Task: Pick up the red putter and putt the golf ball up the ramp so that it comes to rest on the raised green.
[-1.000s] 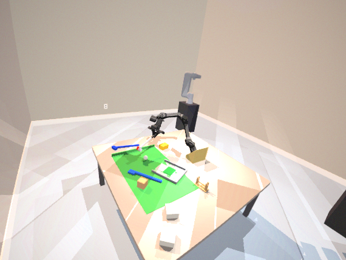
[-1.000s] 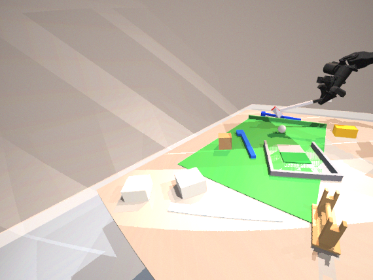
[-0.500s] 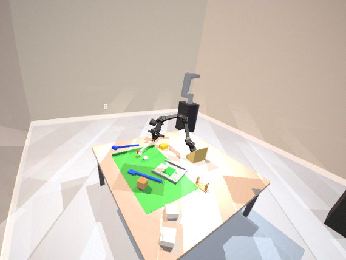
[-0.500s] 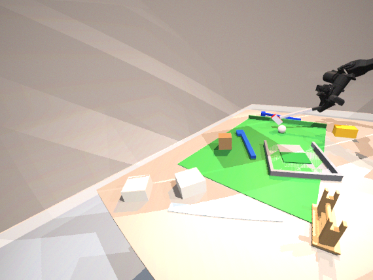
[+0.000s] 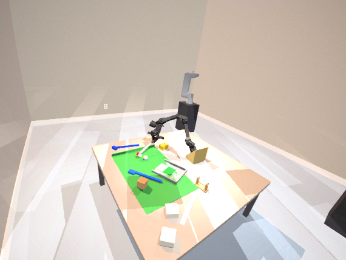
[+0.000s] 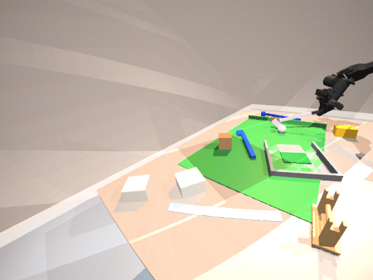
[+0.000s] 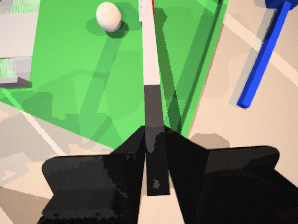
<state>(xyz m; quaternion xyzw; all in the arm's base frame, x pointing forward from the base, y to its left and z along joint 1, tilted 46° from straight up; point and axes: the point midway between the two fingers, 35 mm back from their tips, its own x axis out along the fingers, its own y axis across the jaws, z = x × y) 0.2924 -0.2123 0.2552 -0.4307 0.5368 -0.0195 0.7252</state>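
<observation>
Right now the yellow block is 130 mm behind my gripper tip, 10 mm to the left of it and 60 mm below it. The rest, counted from my gripper tip: green mat (170 mm ahead, 320 mm to the left, 80 mm below); then white golf ball (150 mm ahead, 140 mm to the left, 60 mm below); then tan cube (320 mm ahead, 450 mm to the left, 50 mm below).
</observation>
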